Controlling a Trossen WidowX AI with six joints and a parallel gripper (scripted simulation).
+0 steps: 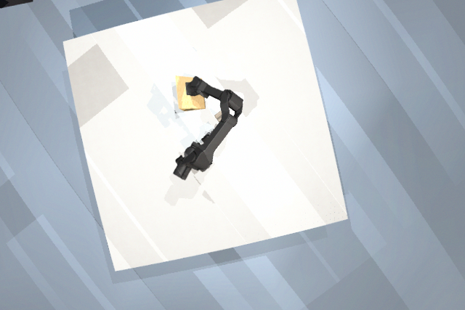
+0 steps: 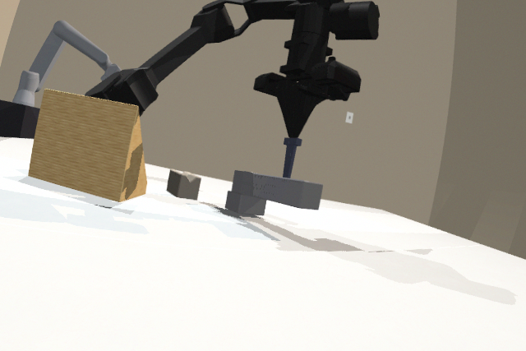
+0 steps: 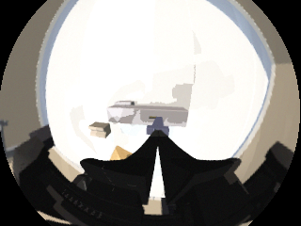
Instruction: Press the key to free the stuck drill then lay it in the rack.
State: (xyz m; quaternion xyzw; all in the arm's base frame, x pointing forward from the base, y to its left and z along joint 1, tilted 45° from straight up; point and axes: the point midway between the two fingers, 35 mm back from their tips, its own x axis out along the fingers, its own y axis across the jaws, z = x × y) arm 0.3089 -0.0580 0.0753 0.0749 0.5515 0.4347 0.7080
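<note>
Now: gripper tip 30 mm above the key. Round my gripper tip: drill 80 mm below, 40 mm to the left, 30 mm behind; then rack block 170 mm behind, 120 mm to the left, 110 mm below; then grey housing 90 mm below, 20 mm to the left, 20 mm behind.
</note>
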